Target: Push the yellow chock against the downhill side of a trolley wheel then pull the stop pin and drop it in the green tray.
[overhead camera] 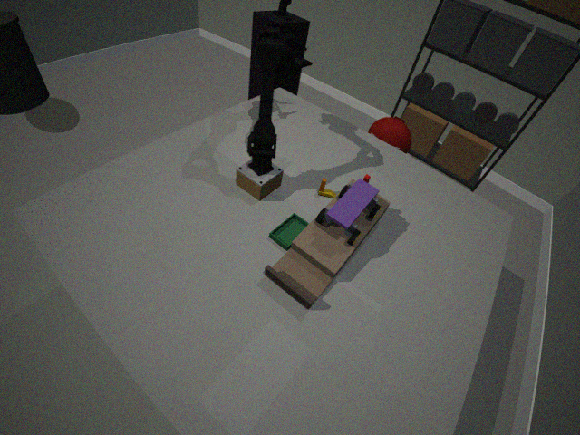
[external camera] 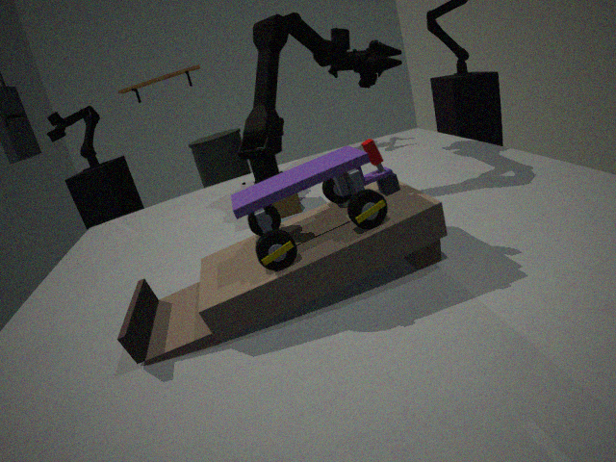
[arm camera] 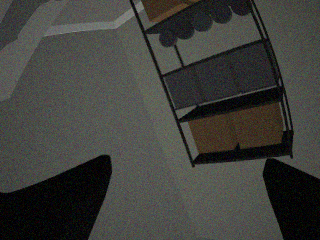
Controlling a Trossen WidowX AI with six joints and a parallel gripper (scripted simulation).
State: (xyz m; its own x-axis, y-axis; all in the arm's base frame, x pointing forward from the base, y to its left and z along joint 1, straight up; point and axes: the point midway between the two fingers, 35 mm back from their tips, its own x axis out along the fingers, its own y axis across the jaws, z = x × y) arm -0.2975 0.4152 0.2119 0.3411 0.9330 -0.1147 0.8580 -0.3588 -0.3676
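My gripper tip is now 46 cm short of the yellow chock, 28 cm to the left of it and 26 cm above it. Also, from my gripper tip: red-headed stop pin: 57 cm ahead, 26 cm to the right, 15 cm below; then trolley: 61 cm ahead, 37 cm to the right, 17 cm below; then brown ramp: 61 cm ahead, 37 cm to the right, 23 cm below.
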